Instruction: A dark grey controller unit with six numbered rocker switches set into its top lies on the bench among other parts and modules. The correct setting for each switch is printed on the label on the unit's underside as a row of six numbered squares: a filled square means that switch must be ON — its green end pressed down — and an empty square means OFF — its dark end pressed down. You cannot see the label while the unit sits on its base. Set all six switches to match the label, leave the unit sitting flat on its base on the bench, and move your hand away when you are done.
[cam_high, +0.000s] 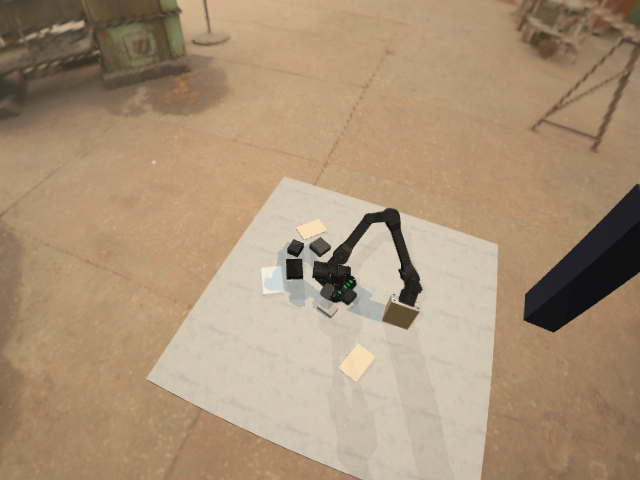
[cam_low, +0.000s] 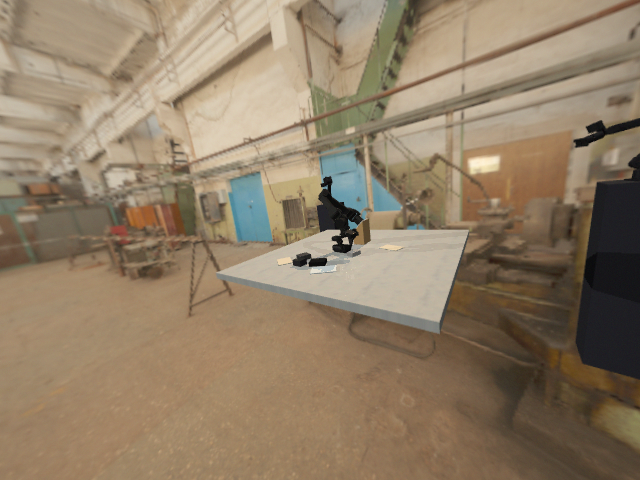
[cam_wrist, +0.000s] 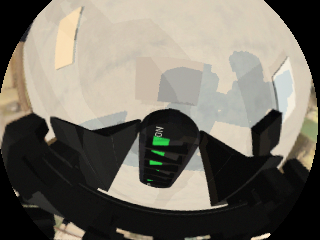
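The grey block lies 5 cm to the left of my gripper tip and 2 cm below it. The rest, counted from my gripper tip: dark grey module (18 cm ahead, 23 cm to the right, 2 cm below); white card (29 cm ahead, 3 cm to the left, 4 cm below); black module (23 cm ahead, 6 cm to the right, 2 cm below).
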